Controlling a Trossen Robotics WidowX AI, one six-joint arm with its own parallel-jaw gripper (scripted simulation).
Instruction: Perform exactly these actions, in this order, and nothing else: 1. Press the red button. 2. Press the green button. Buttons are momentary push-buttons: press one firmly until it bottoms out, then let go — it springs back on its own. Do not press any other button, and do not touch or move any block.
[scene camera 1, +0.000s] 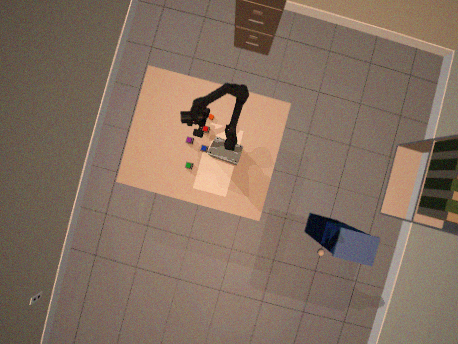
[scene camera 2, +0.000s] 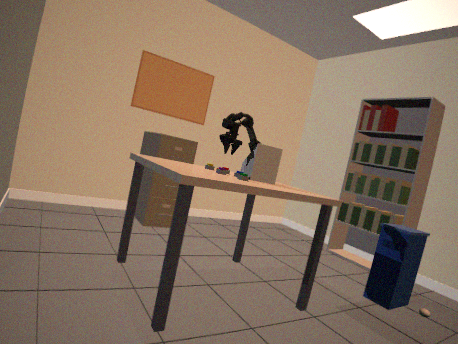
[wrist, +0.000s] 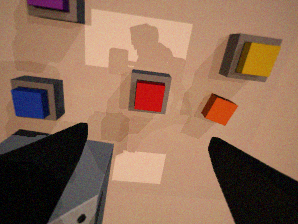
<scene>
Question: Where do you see my gripper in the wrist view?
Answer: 150, 136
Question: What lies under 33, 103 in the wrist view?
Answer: A blue button.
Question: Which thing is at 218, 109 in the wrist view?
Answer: A small orange block.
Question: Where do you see a yellow button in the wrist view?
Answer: At 256, 59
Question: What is my gripper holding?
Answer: Nothing.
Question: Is my gripper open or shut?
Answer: Open.
</scene>
